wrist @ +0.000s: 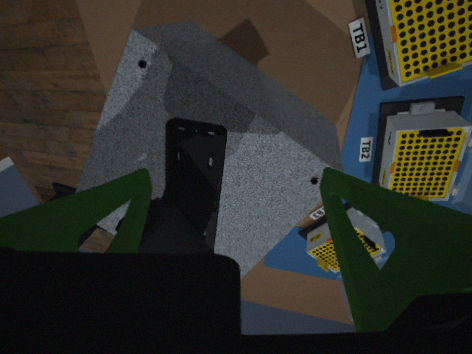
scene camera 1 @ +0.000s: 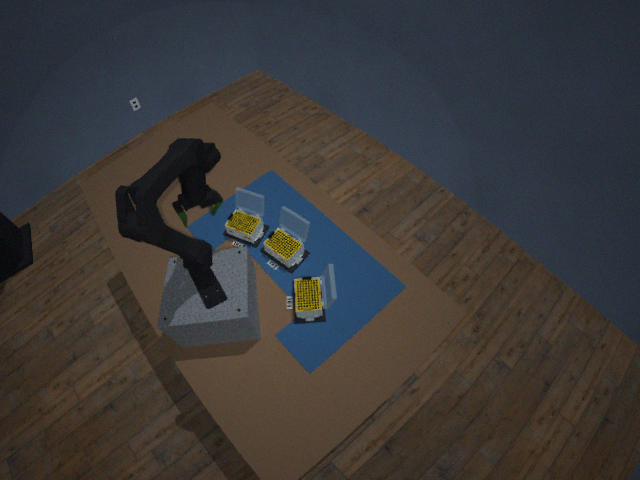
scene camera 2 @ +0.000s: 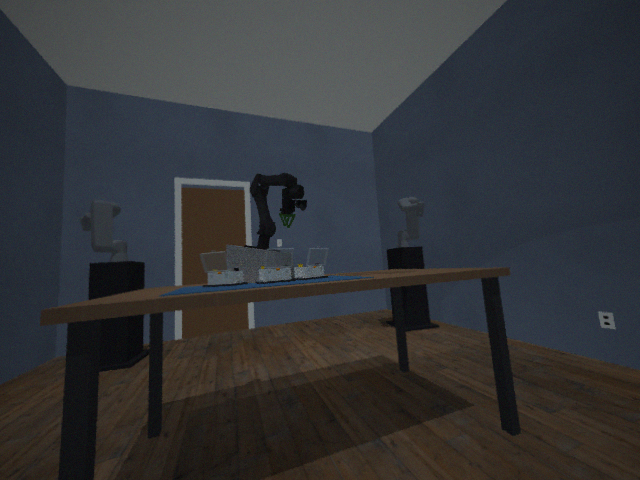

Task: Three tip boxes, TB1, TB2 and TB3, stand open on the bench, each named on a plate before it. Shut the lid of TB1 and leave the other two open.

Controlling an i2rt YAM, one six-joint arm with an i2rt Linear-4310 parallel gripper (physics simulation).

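Frame: origin at the arm's base, x back, y left, z down, level; metres.
Where they show: gripper, fingertip midpoint: (wrist: 236, 177) (scene camera 1: 199, 220) (scene camera 2: 286, 226); arm's base, origin of the base link: (wrist: 193, 196) (scene camera 1: 206, 282) (scene camera 2: 262, 249).
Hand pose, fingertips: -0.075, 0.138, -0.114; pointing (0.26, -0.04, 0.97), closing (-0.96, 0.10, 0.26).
Things, the pixels of their top centre, and the offset from my fingertips, as dx, dy, dz. Level surfaces: height alone.
- TB1, middle of its top: (wrist: 442, 17) (scene camera 1: 242, 219) -0.145, +0.088, +0.213
- TB2, middle of its top: (wrist: 427, 173) (scene camera 1: 282, 241) -0.223, -0.082, +0.213
- TB3, middle of its top: (wrist: 345, 258) (scene camera 1: 307, 292) -0.191, -0.297, +0.213
- blue mat, its level: dz +0.288
TB1 (scene camera 1: 244, 225) (scene camera 2: 309, 271) (wrist: 435, 40) stands open, its clear lid (scene camera 1: 249, 202) (scene camera 2: 317, 256) raised upright; the lid does not show in the wrist view. Its plate (scene camera 1: 238, 244) (wrist: 359, 37) is before it. TB2 (scene camera 1: 283, 245) (scene camera 2: 275, 274) (wrist: 425, 160) is the middle box, its lid (scene camera 1: 295, 223) raised. TB3 (scene camera 1: 308, 297) (scene camera 2: 225, 277) (wrist: 320, 250) is open too, its lid (scene camera 1: 331, 283) (scene camera 2: 213, 260) raised; a finger partly hides it in the wrist view. My gripper (scene camera 1: 199, 219) (scene camera 2: 287, 225) (wrist: 236, 177) is open and empty, high above the bench, apart from every box.
The arm stands on a speckled grey pedestal (scene camera 1: 206, 334) (scene camera 2: 245, 262) (wrist: 280, 185) beside the boxes. The boxes stand on a blue mat (scene camera 1: 356, 279) (scene camera 2: 191, 290) on the wooden bench (scene camera 1: 372, 149) (scene camera 2: 439, 276). The three raised lids stick up from the boxes' rear sides.
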